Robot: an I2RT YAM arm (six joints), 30 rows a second.
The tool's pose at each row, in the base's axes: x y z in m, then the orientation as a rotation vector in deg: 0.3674 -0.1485 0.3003 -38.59 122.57 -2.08; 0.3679 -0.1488 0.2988 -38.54 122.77 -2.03; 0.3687 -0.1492 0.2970 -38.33 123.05 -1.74; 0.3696 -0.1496 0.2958 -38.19 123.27 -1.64; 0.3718 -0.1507 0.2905 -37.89 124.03 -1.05; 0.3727 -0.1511 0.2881 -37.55 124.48 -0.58; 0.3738 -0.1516 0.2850 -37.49 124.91 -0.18; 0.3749 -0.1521 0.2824 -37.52 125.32 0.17; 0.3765 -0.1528 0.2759 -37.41 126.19 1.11
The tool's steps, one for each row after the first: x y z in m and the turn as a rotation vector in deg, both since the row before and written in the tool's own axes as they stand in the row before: 0.0010 -0.0001 0.0012 -0.05 0.17 0.09; 0.0011 -0.0002 0.0016 -0.17 0.16 0.30; 0.0006 -0.0004 0.0013 -0.06 0.16 0.18; 0.0033 -0.0006 0.0048 -0.43 0.53 0.57; 0.0015 -0.0002 0.0021 -0.28 0.26 0.49; 0.0019 -0.0002 0.0027 -0.33 0.31 0.26; 0.0016 -0.0004 0.0024 -0.33 0.32 0.18; 0.0042 0.0001 0.0053 -0.77 0.61 0.57
